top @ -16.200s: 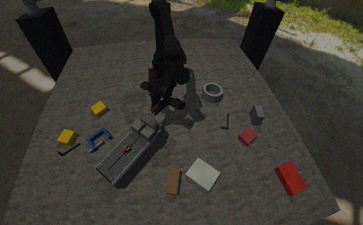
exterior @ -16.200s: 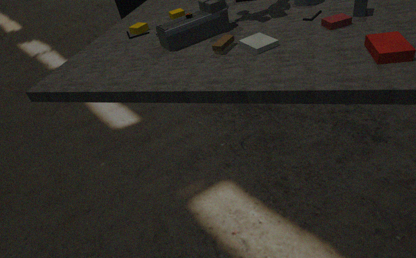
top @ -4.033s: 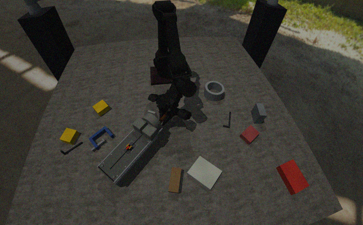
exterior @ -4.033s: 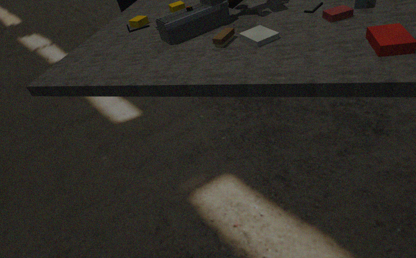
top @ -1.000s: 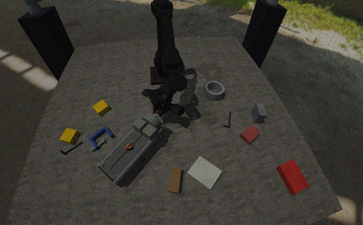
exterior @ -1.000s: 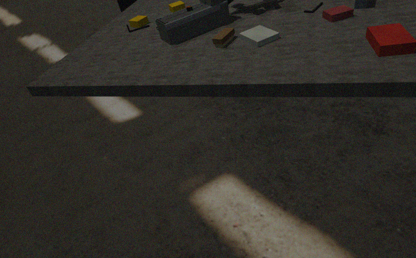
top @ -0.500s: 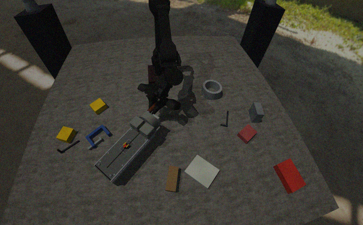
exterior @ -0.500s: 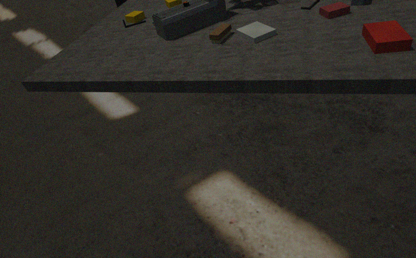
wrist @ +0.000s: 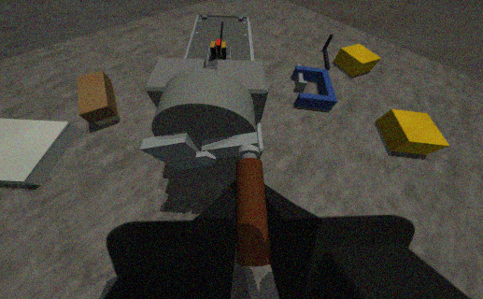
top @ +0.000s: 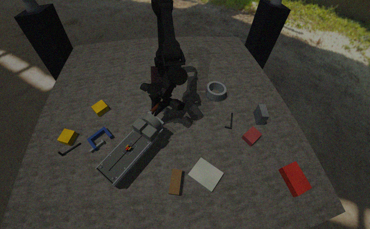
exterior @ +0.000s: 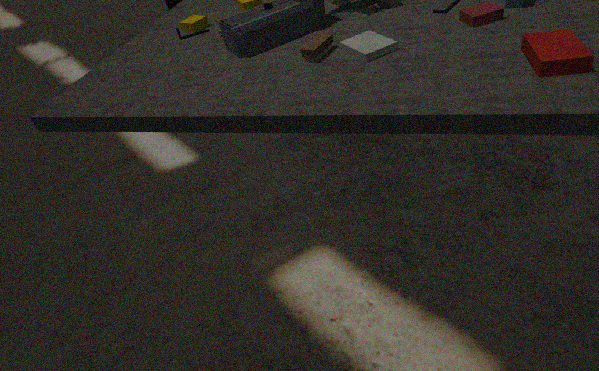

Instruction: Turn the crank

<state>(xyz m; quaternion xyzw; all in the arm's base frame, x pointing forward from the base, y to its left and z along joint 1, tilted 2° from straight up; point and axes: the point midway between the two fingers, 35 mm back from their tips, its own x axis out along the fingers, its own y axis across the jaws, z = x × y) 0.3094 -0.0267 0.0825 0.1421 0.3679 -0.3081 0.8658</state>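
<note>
My gripper tip is 150 mm short of the red pointer, 90 mm to the left of it and 10 mm below it. From my gripper tip the other things lie so: white plate: 240 mm ahead, 180 mm to the left, 60 mm below; then brown crank handle: 30 mm above, 10 mm to the left, 10 mm behind; then brown block: 260 mm ahead, 70 mm to the left, 60 mm below.
</note>
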